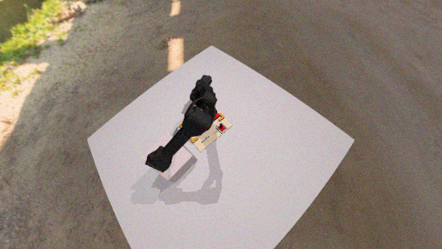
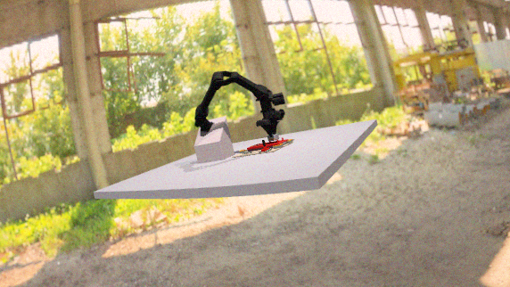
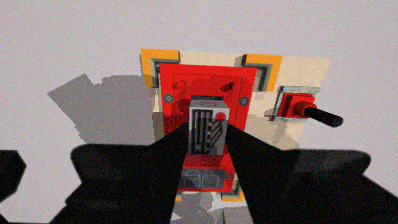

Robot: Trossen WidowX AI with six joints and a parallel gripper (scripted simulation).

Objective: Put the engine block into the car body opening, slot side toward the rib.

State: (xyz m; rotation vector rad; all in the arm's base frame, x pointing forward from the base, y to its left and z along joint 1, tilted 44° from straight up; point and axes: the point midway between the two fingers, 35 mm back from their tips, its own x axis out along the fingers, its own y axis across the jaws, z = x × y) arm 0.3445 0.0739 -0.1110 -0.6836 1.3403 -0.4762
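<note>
Right now my gripper tip is 1 cm above the grey engine block. Round my gripper tip: beige board: 5 cm below, 4 cm behind, 3 cm to the right.
</note>
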